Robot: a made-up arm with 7 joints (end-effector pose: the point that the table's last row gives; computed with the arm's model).
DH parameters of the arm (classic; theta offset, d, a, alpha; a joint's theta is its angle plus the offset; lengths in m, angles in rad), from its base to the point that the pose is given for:
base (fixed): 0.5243 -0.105 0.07 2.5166
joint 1: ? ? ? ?
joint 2: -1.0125 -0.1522 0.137 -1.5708
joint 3: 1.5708 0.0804 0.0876 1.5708
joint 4: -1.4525 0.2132 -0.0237 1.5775
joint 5: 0 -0.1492 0.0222 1.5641
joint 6: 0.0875 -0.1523 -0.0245 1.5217
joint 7: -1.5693 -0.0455 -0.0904 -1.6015
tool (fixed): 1.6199 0.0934 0 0
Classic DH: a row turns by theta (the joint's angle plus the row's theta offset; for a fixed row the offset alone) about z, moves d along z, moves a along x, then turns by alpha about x.
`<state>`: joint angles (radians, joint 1 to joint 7).
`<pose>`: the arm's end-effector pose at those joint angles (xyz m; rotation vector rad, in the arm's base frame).
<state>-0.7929 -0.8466 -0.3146 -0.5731 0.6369 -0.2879 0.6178</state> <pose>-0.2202 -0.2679 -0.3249 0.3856 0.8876 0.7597</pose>
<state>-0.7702 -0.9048 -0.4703 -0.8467 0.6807 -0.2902 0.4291</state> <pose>-0.1267 -0.2596 -0.3251 0.3959 1.1604 0.8531</pose>
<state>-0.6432 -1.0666 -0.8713 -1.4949 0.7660 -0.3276 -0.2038</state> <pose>0.1025 -0.1532 -0.3199 0.2408 1.7031 0.5918</pose>
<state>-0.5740 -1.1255 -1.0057 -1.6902 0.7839 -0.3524 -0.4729</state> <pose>0.1698 -0.1087 -0.3060 0.2021 1.7525 0.3564</pose>
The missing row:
joint 1: -1.1323 -0.0917 0.2397 -1.2735
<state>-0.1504 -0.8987 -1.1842 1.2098 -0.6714 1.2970 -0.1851</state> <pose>0.0681 0.0751 -0.4859 0.6730 -0.0223 0.6106</pose>
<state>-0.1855 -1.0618 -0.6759 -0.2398 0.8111 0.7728 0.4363</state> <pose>-0.1399 -0.0882 -0.4523 0.4543 0.8500 1.4583</pose>
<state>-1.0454 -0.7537 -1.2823 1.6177 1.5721 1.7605 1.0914</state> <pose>-0.3141 0.0727 -0.4552 0.7836 -2.0002 1.9960</pose>
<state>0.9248 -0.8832 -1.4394 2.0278 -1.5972 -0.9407 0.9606</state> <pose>0.3135 0.1910 -0.2917 -0.3275 0.9291 2.7873</pose>
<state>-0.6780 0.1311 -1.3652 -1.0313 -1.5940 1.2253 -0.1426</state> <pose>-0.1598 0.1964 -0.4250 -0.7546 0.1438 0.8282</pose>
